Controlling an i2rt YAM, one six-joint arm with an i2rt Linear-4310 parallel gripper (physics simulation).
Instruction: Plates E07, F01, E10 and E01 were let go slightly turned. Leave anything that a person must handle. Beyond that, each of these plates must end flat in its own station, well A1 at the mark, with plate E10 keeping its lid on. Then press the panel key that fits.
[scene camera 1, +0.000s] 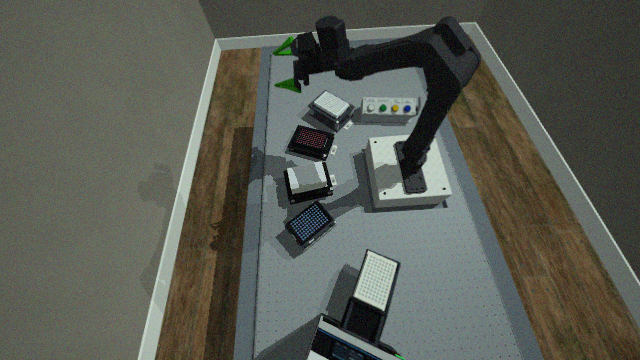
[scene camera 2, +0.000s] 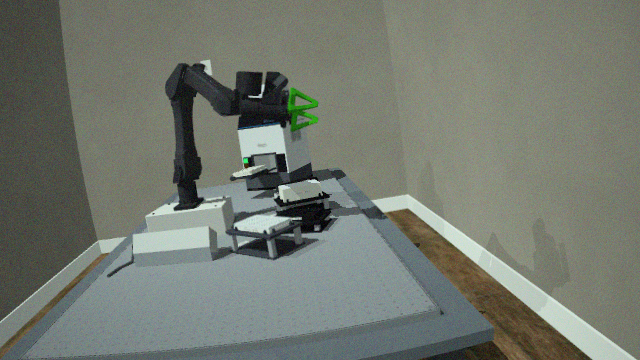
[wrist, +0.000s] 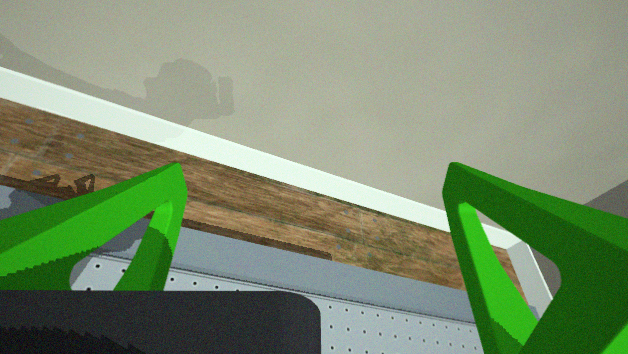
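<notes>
My gripper (scene camera 1: 274, 69) (scene camera 2: 318, 112) (wrist: 314, 177) is open and empty, high over the table's far left edge in scene camera 1, away from the plates. Below it, a white plate (scene camera 1: 331, 104) (scene camera 2: 262, 224) lies on a raised black stand. Then come a dark plate with red wells (scene camera 1: 312, 137), a tall whitish plate (scene camera 1: 307, 177) (scene camera 2: 300, 190) on a black holder, and a blue-welled plate (scene camera 1: 309, 222) that looks turned. Another white plate (scene camera 1: 377, 280) (scene camera 2: 250, 171) lies on the instrument's tray. Labels, lid and well A1 are unreadable. The key panel (scene camera 1: 390, 101) (scene camera 2: 172, 242) has white, green, yellow and blue keys.
The arm's white base (scene camera 1: 410, 197) (scene camera 2: 220, 210) stands beside the station row. The white instrument (scene camera 2: 262, 142) stands at the other end of the table, with a green light (scene camera 2: 245, 160). The perforated table top (scene camera 1: 440, 280) (scene camera 2: 250, 300) (wrist: 400, 332) carries everything. The wall lies beyond the fingers.
</notes>
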